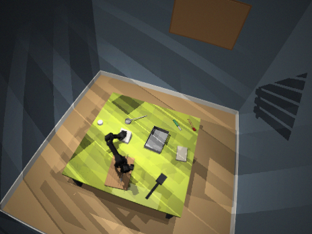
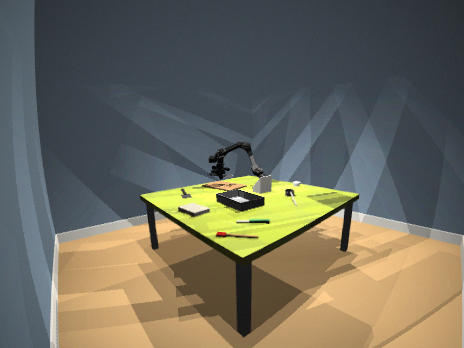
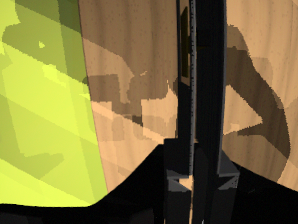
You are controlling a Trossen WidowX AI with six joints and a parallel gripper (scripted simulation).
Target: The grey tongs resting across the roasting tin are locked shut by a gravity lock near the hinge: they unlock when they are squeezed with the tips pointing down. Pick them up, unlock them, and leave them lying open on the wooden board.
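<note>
My gripper tip is 5 cm past the wooden board, 2 cm to the left of it and 7 cm above it. Also, from my gripper tip: roasting tin 23 cm ahead, 48 cm to the left, 5 cm below; then yellow piece 1 cm ahead, 5 cm to the right, 4 cm above; then black spatula 36 cm ahead, 4 cm to the right, 7 cm below.
</note>
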